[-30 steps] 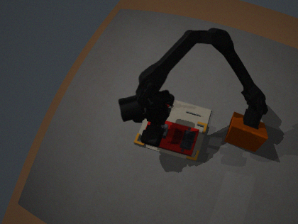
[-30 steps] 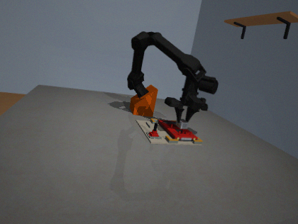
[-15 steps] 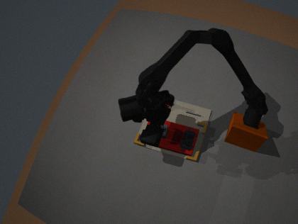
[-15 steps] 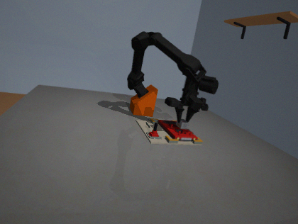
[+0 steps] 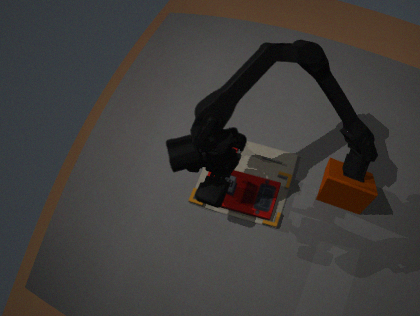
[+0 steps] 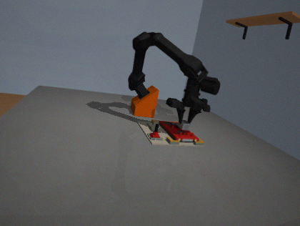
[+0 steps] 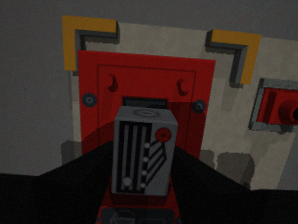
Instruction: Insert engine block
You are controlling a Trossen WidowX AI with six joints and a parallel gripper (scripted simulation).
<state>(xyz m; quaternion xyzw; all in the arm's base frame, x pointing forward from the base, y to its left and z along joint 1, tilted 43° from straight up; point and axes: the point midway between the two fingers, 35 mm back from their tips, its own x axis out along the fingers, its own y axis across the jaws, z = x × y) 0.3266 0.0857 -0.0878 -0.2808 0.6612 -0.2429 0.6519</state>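
The grey engine block lies 1 cm below my gripper tip. Round my gripper tip: stand 13 cm to the right, 3 cm below, 3 cm ahead.
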